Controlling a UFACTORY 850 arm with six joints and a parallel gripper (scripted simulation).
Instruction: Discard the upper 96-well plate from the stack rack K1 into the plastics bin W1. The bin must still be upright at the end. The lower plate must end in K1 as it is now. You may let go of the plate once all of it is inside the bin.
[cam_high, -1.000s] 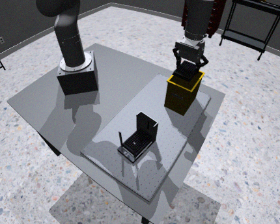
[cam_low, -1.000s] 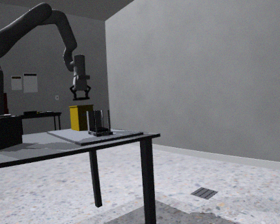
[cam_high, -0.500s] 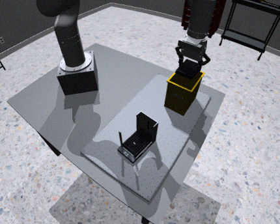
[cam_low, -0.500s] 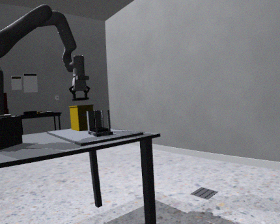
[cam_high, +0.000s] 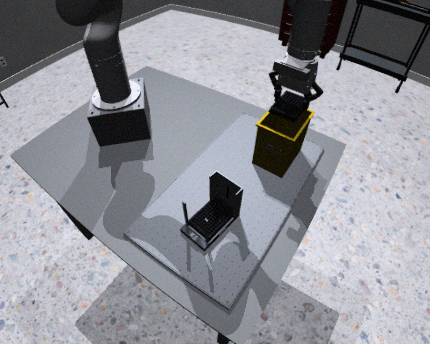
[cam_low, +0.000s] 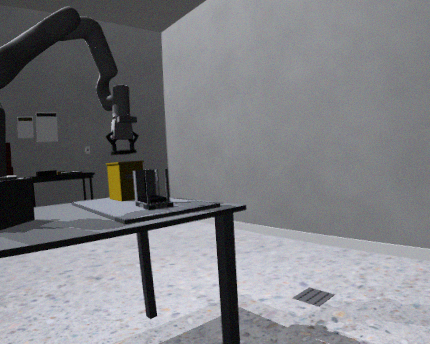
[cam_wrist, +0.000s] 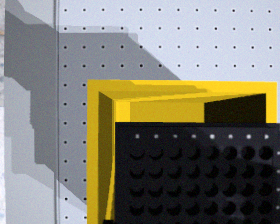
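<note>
Right now my hand is 15 cm above the plastics bin W1. The rest, counted from my hand: black 96-well plate (1 cm below).
</note>
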